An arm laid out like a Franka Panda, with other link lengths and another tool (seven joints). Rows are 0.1 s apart.
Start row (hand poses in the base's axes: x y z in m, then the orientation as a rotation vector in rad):
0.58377 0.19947 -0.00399 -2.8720 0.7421 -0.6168
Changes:
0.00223 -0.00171 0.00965 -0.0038 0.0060 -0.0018
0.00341 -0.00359 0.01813 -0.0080 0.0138 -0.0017
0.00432 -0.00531 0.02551 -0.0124 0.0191 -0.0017
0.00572 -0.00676 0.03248 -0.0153 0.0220 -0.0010
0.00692 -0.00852 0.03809 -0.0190 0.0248 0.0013
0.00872 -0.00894 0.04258 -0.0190 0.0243 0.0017
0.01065 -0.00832 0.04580 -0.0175 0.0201 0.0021
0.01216 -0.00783 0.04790 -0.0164 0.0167 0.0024
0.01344 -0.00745 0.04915 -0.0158 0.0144 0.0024
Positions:
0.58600 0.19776 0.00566 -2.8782 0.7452 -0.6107
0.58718 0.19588 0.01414 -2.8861 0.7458 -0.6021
0.58809 0.19416 0.02152 -2.8928 0.7461 -0.5971
0.58949 0.19271 0.02849 -2.8971 0.7451 -0.5945
0.59069 0.19095 0.03410 -2.9023 0.7417 -0.5923
0.59249 0.19053 0.03859 -2.9021 0.7411 -0.5930
0.59442 0.19115 0.04181 -2.8987 0.7400 -0.5980
0.59593 0.19164 0.04391 -2.8960 0.7392 -0.6021
0.59721 0.19202 0.04516 -2.8943 0.7390 -0.6050

